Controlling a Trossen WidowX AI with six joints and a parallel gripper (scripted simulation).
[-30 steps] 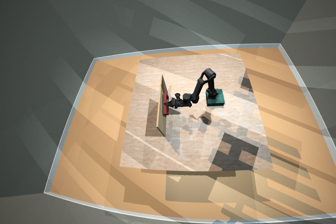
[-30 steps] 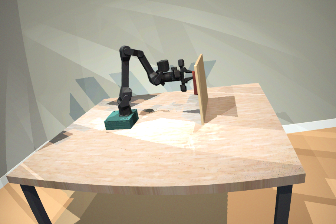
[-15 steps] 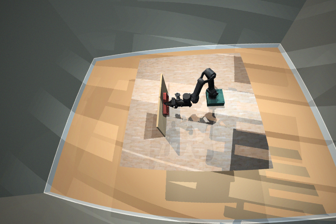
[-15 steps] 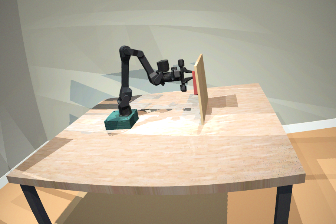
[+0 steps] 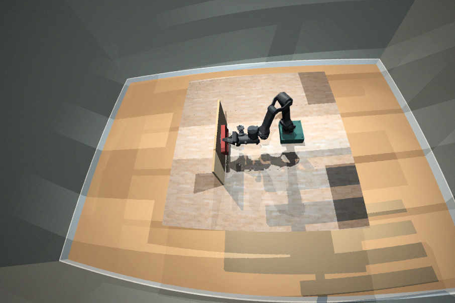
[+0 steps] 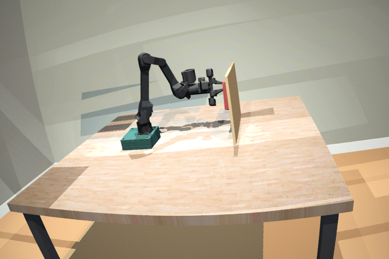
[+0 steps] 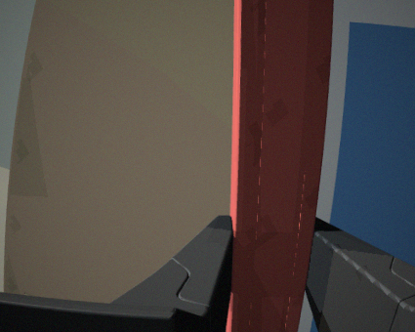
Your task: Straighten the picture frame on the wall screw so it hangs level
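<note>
My gripper tip is now 10 mm short of the picture frame, 20 mm to the left of it and 50 mm above it. The rest, counted from my gripper tip: wall panel 20 mm ahead, 10 mm to the right, 60 mm below.
</note>
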